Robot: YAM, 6 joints.
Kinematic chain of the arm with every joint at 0, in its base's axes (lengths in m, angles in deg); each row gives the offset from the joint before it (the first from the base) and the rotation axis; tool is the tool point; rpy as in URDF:
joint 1: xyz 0 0 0.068 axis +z
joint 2: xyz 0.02 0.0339 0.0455 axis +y
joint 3: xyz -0.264 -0.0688 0 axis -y
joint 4: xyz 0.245 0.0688 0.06 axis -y
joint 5: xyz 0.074 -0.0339 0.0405 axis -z
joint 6: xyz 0.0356 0 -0.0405 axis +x
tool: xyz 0 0 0 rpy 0 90 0
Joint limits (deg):
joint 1: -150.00..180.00
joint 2: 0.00..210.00
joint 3: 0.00..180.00
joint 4: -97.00..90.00
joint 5: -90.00..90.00
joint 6: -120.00..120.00
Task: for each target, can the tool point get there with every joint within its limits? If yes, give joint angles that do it. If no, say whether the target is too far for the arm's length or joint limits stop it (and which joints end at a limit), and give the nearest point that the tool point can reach.
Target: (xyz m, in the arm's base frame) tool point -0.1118 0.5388 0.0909
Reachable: yes | joints 105.15 155.19 105.21 60.26 67.62 -23.80
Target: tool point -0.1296 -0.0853 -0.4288
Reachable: no: joint limits stop it (at a limit: joint 2) | nearest point -0.1405 -0.0925 -0.3713 | short by 0.059 m
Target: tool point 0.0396 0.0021 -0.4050
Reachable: no: joint limits stop it (at a limit: joint 2) | nearest point 0.0764 0.0041 -0.3368 | short by 0.078 m
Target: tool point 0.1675 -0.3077 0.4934
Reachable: yes | joints 122.54 27.51 150.99 -63.37 -43.03 -66.14
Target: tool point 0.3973 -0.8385 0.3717
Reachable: no: too far | nearest point 0.2663 -0.5621 0.2847 | short by 0.318 m
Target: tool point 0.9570 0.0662 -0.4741
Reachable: no: too far | nearest point 0.5519 0.0382 -0.2138 | short by 0.482 m
